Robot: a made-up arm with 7 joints.
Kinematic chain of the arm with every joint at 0, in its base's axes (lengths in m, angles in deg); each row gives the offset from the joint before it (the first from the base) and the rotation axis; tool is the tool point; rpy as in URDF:
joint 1: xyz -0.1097 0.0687 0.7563 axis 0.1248 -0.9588 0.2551
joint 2: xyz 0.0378 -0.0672 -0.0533 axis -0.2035 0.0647 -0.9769
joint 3: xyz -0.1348 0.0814 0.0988 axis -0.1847 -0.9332 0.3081
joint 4: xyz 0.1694 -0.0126 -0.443 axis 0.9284 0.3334 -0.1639
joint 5: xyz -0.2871 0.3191 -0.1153 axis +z
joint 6: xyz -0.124 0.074 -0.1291 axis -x
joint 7: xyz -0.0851 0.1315 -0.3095 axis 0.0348 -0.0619 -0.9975
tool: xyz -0.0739 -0.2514 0.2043 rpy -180 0 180
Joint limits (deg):
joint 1: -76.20..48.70
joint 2: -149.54..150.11
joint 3: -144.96..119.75
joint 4: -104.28..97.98
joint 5: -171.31..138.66
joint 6: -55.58..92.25
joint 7: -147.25..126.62
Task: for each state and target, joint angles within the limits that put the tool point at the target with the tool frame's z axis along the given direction. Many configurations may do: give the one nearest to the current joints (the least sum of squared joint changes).
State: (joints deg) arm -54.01 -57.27 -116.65 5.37 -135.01 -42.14 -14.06
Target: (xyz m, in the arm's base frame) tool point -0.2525 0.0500 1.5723 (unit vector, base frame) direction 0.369 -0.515 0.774
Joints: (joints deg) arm -65.03 -84.07 -144.96 39.73 -170.07 -54.97 -19.86
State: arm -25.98 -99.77 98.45 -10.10 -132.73 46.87 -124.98
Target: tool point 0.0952 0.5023 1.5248 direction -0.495 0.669 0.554
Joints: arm -43.80 -117.98 119.75 -22.00 -161.30 53.46 -136.40
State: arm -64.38 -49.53 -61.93 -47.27 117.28 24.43 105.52
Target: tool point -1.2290 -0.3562 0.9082 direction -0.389 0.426 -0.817
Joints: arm -55.00 -53.95 -35.40 -8.82 87.21 55.01 126.62
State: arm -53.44 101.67 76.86 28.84 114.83 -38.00 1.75
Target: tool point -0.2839 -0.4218 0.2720 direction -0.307 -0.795 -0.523
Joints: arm -53.84 67.36 62.93 15.85 105.04 3.44 -18.78
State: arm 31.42 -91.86 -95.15 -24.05 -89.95 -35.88 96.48
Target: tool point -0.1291 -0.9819 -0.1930 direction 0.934 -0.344 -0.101
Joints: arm 48.70 -82.32 -104.44 -73.35 -104.34 -17.92 95.14
